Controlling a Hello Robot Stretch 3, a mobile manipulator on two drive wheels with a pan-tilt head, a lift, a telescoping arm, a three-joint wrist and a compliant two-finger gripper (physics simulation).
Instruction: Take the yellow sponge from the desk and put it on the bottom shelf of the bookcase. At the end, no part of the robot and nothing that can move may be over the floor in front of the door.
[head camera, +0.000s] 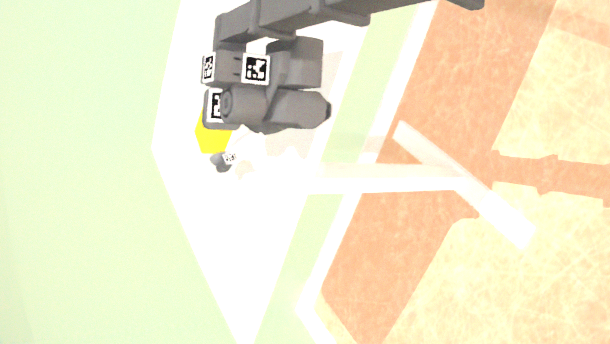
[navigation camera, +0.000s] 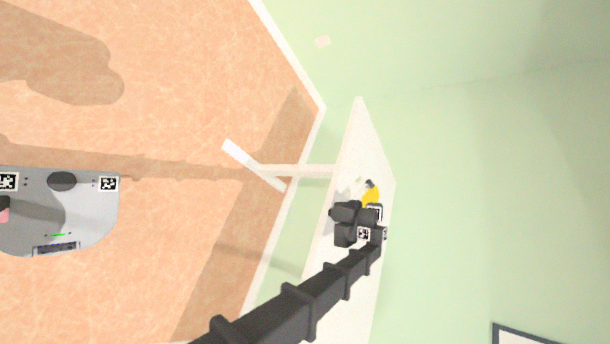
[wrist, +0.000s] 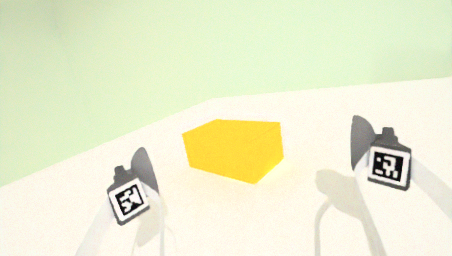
Path:
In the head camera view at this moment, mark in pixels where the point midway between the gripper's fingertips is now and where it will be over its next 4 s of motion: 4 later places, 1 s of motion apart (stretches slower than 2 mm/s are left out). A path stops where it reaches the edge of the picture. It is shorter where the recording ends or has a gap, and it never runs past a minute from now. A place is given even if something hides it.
The gripper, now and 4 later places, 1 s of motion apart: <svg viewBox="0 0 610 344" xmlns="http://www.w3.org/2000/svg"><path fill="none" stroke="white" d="M220 111L216 112L206 112L200 113L198 113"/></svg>

